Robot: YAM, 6 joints.
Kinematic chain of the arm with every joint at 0, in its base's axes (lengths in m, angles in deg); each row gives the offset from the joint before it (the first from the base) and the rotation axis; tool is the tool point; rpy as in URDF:
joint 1: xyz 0 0 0.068 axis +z
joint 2: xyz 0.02 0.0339 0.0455 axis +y
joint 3: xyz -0.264 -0.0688 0 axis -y
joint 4: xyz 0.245 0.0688 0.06 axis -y
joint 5: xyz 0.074 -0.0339 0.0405 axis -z
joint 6: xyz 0.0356 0 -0.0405 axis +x
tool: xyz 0 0 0 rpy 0 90 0
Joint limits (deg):
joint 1: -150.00..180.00
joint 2: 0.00..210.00
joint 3: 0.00..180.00
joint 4: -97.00..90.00
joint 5: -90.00..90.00
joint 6: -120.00..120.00
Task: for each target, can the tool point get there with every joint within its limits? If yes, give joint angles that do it. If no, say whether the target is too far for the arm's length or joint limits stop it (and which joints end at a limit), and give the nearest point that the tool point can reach.
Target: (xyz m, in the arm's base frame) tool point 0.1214 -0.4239 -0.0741
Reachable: yes | joints -72.19 153.24 83.27 4.75 23.38 -65.07
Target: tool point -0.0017 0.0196 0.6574
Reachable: yes | joints 14.03 56.16 103.65 37.65 -33.13 -9.89
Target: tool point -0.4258 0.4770 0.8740
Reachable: no: too far | nearest point -0.2765 0.3098 0.5988 | short by 0.355 m
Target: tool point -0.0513 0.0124 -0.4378
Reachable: no: joint limits stop it (at a limit: joint 2) | nearest point -0.0928 0.0224 -0.3463 | short by 0.101 m
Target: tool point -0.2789 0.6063 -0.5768
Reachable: no: too far | nearest point -0.1946 0.4231 -0.3080 | short by 0.336 m
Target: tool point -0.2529 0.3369 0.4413
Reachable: yes | joints 131.31 106.30 112.03 -12.01 65.64 -65.94
